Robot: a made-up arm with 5 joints.
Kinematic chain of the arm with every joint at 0, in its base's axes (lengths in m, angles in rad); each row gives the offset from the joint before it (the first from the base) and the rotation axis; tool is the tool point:
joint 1: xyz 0 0 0.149 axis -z
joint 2: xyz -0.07 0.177 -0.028 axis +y
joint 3: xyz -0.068 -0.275 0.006 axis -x
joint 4: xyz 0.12 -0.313 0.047 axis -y
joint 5: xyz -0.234 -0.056 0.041 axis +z
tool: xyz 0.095 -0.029 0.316
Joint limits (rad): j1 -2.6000..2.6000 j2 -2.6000..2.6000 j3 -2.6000..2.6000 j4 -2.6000..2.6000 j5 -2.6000..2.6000
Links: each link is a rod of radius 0.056 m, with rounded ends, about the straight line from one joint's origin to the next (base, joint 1, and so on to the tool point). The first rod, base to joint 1, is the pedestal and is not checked.
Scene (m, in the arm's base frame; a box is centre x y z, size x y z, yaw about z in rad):
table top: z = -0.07
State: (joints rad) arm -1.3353 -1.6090 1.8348 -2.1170 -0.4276
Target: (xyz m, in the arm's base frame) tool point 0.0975 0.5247 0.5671
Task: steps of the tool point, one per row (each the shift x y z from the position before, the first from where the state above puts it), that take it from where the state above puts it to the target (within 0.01 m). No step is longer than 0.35 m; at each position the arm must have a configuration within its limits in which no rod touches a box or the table.
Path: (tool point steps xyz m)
1: 0.2375 0.0626 0.0907
2: 0.1818 0.1909 0.0653
3: 0.0669 0.2730 0.0187
4: -0.0710 0.2809 -0.0429
5: -0.1850 0.2128 -0.1090

